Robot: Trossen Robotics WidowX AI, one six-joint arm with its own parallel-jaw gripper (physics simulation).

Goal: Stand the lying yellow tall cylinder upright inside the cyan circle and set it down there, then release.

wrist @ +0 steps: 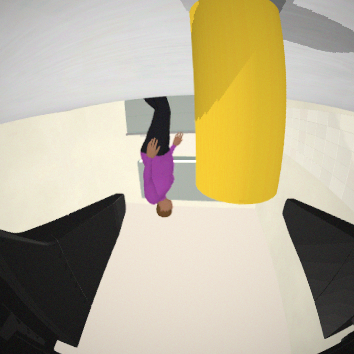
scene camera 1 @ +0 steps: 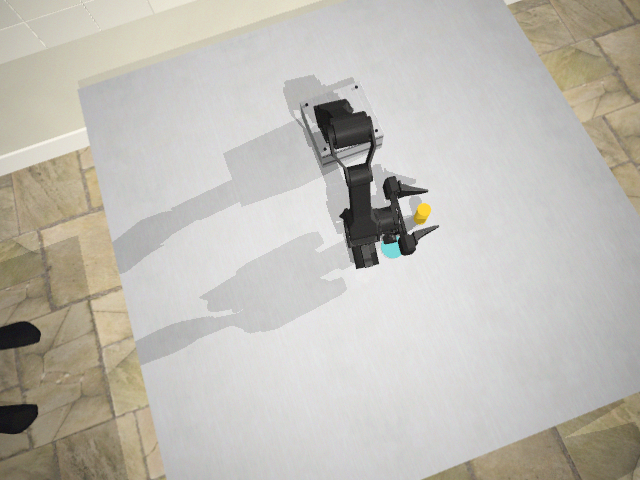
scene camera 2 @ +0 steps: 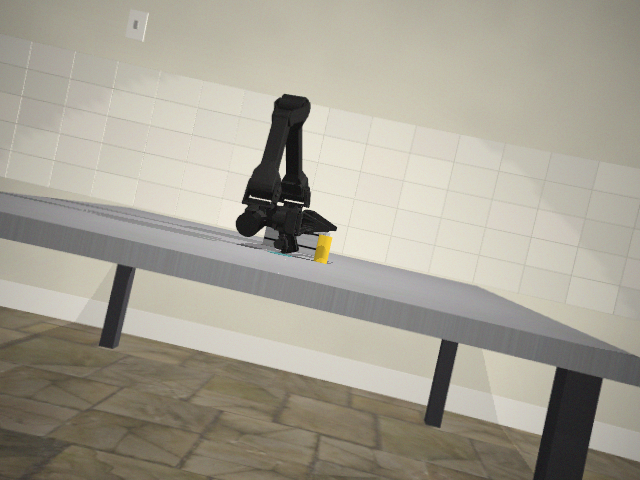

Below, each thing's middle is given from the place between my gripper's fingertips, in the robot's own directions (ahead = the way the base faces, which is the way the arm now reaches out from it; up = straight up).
The yellow tall cylinder (wrist: 239,79) lies 5 cm below my hand, 1 cm to the right of it and 1 cm behind it.
